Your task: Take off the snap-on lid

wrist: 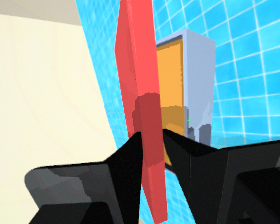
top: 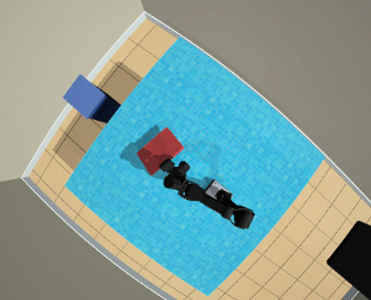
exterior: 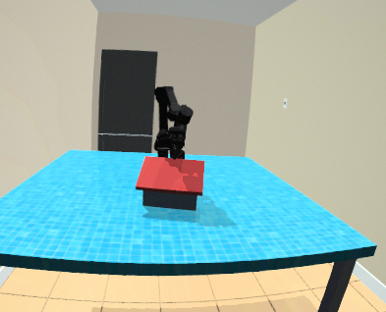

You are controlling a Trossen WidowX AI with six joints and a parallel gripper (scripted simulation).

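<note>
My gripper tip is 7 cm short of the red lid, 1 cm to the left of it and 3 cm above it. The rest, counted from my gripper tip: storage box 6 cm ahead, 10 cm below.
</note>
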